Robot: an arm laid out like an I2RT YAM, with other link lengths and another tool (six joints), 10 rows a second.
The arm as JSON. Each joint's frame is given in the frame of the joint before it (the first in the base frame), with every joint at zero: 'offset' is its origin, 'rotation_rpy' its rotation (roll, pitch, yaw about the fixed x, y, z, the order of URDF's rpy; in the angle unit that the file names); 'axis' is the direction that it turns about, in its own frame. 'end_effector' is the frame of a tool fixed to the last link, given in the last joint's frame.
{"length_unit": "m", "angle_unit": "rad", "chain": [
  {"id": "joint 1", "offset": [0.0, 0.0, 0.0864], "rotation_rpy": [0.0, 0.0, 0.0], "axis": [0.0, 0.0, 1.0]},
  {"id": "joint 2", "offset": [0.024, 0.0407, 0.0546], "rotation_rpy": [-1.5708, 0.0, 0.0], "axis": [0.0, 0.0, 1.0]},
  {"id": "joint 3", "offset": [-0.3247, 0.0, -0.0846], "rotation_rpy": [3.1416, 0.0, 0.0], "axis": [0.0, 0.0, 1.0]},
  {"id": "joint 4", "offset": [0.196, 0.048, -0.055], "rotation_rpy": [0.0, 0.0, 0.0], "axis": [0.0, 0.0, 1.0]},
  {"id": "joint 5", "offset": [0.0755, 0.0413, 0.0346], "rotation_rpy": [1.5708, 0.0, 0.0], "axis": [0.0, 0.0, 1.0]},
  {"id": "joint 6", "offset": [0.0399, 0.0, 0.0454], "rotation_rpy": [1.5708, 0.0, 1.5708], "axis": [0.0, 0.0, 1.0]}
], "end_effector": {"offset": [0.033, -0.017, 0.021], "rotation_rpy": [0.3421, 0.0, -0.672]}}
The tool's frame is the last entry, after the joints.
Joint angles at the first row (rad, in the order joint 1, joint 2, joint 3, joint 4, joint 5, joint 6):
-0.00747, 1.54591, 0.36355, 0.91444, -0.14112, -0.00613
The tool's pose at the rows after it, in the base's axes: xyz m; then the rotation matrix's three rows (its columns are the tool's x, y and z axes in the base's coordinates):
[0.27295 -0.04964 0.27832], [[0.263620 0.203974 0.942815], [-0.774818 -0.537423 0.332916], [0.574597 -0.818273 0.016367]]
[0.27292 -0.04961 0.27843], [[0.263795 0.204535 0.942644], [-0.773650 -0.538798 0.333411], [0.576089 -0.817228 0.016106]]
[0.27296 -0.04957 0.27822], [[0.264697 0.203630 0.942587], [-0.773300 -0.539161 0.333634], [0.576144 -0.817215 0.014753]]
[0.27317 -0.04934 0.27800], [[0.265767 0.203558 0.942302], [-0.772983 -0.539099 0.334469], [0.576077 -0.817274 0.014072]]
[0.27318 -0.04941 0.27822], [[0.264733 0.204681 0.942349], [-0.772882 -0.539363 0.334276], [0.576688 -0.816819 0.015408]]
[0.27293 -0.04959 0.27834], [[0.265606 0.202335 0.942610], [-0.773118 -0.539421 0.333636], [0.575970 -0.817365 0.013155]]
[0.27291 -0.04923 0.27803], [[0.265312 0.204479 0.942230], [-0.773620 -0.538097 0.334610], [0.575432 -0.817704 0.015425]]
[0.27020 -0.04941 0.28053], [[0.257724 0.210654 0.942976], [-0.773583 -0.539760 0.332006], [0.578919 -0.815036 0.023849]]
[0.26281 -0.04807 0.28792], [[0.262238 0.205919 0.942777], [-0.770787 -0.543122 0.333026], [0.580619 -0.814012 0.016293]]
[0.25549 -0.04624 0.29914], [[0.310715 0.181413 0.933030], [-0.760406 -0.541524 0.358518], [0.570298 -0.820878 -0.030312]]
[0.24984 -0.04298 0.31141], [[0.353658 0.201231 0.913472], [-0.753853 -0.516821 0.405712], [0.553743 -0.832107 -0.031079]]
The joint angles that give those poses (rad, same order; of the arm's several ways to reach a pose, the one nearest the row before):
-0.00764, 1.54470, 0.36355, 0.91638, -0.14113, -0.00327
-0.00766, 1.54441, 0.36356, 0.91619, -0.14114, -0.00516
-0.00754, 1.54480, 0.36357, 0.91525, -0.14111, -0.00569
-0.00670, 1.54596, 0.36355, 0.91572, -0.14112, -0.00585
-0.00697, 1.54589, 0.36354, 0.91714, -0.14111, -0.00612
-0.00763, 1.54338, 0.36506, 0.91070, -0.14112, -0.00603
-0.00623, 1.54540, 0.36224, 0.91766, -0.14114, -0.00461
-0.00628, 1.53105, 0.35893, 0.91596, -0.13817, -0.00513
-0.00002, 1.47146, 0.37495, 0.83350, -0.13194, -0.00806
0.00003, 1.38321, 0.44004, 0.63038, -0.15671, -0.02020
-0.00132, 1.31936, 0.48990, 0.50851, -0.21164, -0.01906

